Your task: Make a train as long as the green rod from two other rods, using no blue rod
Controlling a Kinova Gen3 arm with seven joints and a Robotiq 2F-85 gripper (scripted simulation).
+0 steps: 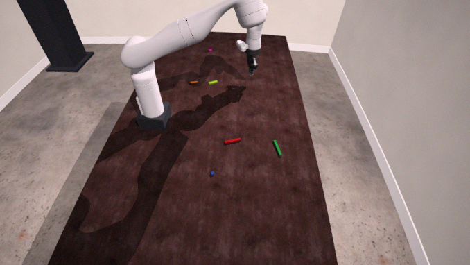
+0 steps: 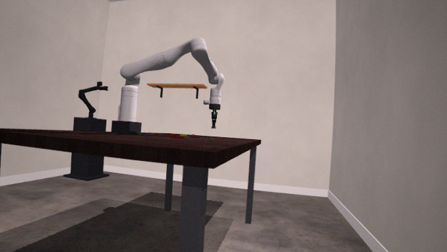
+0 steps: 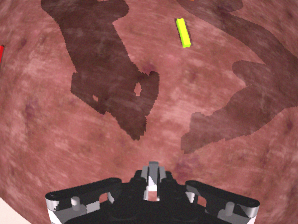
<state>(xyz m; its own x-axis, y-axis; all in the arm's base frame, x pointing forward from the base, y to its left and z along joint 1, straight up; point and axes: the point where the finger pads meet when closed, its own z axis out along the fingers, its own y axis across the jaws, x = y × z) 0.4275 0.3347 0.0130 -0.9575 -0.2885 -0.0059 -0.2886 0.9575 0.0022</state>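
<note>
Right now my hand is 200 mm past the lime rod, 80 mm above it and 20 mm to the left of it. The rest, counted from my hand: orange rod 310 mm behind, 80 mm below, 30 mm to the right; red rod 420 mm to the right, 80 mm below, 70 mm behind; grey rod 10 mm below.
</note>
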